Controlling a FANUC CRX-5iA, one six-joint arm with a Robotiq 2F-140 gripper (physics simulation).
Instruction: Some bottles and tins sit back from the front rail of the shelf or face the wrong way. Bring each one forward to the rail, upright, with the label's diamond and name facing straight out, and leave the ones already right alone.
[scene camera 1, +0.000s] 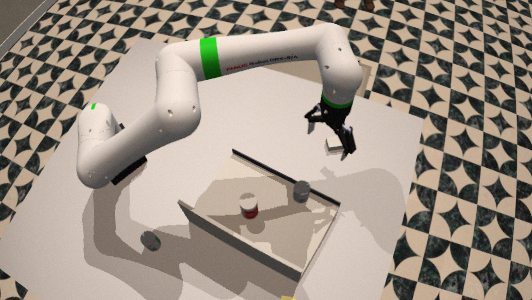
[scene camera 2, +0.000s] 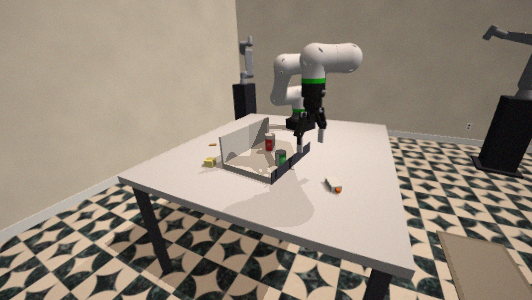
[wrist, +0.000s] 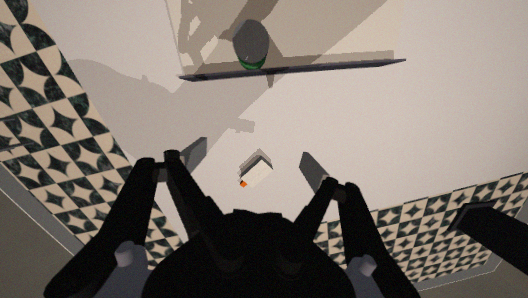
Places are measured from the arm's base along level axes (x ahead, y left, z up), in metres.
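Where they show: gripper, fingertip midpoint: (scene camera 1: 326, 144) (scene camera 2: 310, 146) (wrist: 255, 153).
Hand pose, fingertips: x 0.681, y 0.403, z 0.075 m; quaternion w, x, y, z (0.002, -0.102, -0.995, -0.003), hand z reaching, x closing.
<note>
After its pixels a point has its place.
My gripper (scene camera 1: 329, 140) @[z 0.075, x 0.681, y 0.403 m] (scene camera 2: 310, 142) @[z 0.075, x 0.681, y 0.403 m] (wrist: 255, 153) @[z 0.075, x 0.681, y 0.403 m] is open and empty, pointing down outside the shelf's dark front rail (scene camera 1: 274, 170) @[z -0.028, x 0.556, y 0.272 m] (wrist: 300, 70) @[z -0.058, x 0.580, y 0.276 m]. A grey-topped tin with a green label (scene camera 1: 301, 191) @[z 0.016, x 0.685, y 0.235 m] (scene camera 2: 281, 158) @[z -0.008, x 0.701, y 0.266 m] (wrist: 251, 42) @[z 0.016, x 0.679, y 0.249 m] stands upright inside the shelf, close behind the rail. Green shows on its rail side in the wrist view; diamond and name cannot be read. A white-topped red tin (scene camera 1: 249, 206) @[z 0.045, x 0.579, y 0.090 m] (scene camera 2: 270, 142) @[z 0.007, x 0.587, y 0.121 m] stands upright farther back from the rail; its label details are too small to read. A grey tin with a green patch (scene camera 1: 150, 240) @[z -0.017, x 0.354, y -0.184 m] is outside the shelf, behind its back panel.
The shelf's tall back panel (scene camera 1: 240, 240) @[z 0.082, x 0.628, y -0.026 m] (scene camera 2: 240, 142) @[z 0.013, x 0.688, y -0.011 m] stands opposite the rail. A white box with an orange end (scene camera 1: 334, 145) @[z -0.059, x 0.682, y 0.496 m] (scene camera 2: 332, 184) @[z -0.059, x 0.710, y 0.526 m] (wrist: 257, 173) @[z -0.059, x 0.682, y 0.518 m] lies on the table outside the rail, below the gripper. A yellow block (scene camera 2: 210, 162) @[z -0.056, x 0.860, y -0.074 m] and a small orange object (scene camera 2: 212, 144) @[z -0.078, x 0.644, y -0.319 m] lie beyond the back panel.
</note>
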